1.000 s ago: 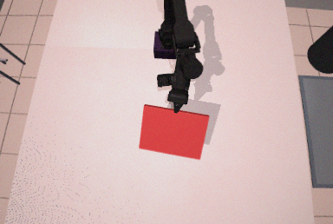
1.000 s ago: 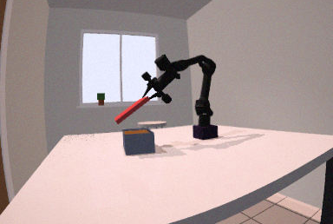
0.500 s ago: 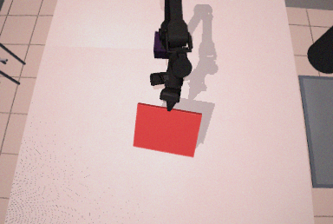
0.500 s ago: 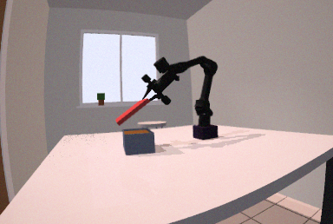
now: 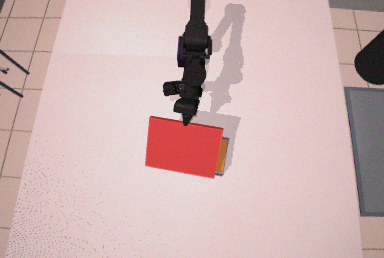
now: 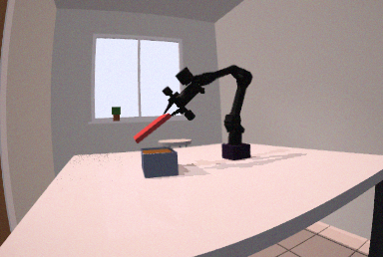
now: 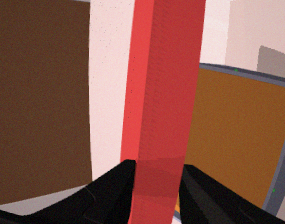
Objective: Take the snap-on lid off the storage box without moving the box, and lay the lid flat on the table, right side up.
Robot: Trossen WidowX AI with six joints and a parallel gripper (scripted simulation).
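Right now the red lid is 70 mm ahead of my gripper tip, 40 mm below it and 10 mm to the right of it. Also, from my gripper tip: storage box 180 mm below, 60 mm ahead, 50 mm to the left.
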